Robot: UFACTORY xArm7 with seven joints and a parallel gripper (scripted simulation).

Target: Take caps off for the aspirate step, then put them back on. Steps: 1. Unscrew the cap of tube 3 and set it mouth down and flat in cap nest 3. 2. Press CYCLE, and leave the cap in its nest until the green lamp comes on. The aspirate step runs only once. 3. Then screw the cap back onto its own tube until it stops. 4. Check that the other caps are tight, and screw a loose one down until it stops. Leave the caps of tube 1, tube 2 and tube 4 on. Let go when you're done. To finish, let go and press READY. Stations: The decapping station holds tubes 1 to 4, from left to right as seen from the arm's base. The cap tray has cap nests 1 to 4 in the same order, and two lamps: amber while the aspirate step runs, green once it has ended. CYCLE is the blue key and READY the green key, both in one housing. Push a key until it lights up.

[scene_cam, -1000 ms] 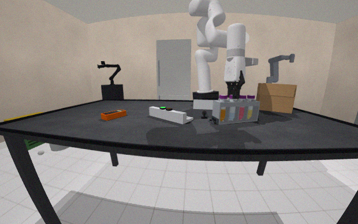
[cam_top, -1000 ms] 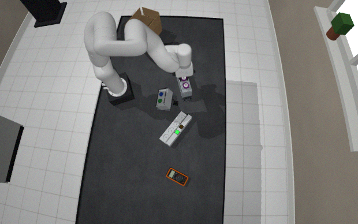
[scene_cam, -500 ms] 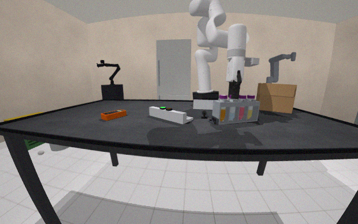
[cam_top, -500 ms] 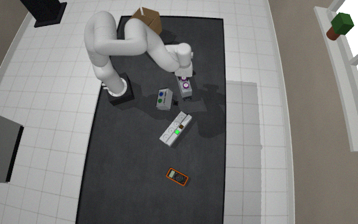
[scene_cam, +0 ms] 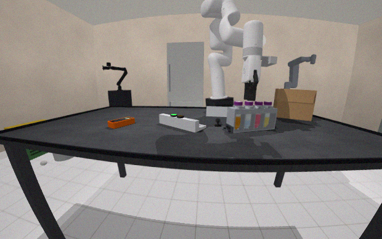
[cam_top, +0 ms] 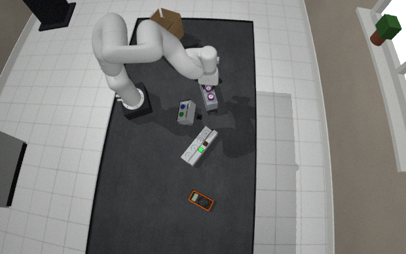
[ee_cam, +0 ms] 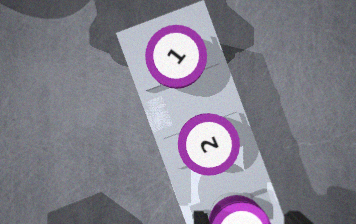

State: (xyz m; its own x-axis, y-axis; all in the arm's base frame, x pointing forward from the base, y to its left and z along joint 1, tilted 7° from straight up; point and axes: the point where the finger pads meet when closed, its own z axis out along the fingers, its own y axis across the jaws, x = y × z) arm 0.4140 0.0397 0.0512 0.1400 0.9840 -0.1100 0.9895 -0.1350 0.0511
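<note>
My hand is 3 cm above the purple cap. The rest, counted from my hand: blue cycle key: 14 cm behind, 8 cm to the right, 8 cm below; then green ready key: 15 cm behind, 12 cm to the right, 8 cm below; then key housing: 13 cm behind, 10 cm to the right, 9 cm below.
</note>
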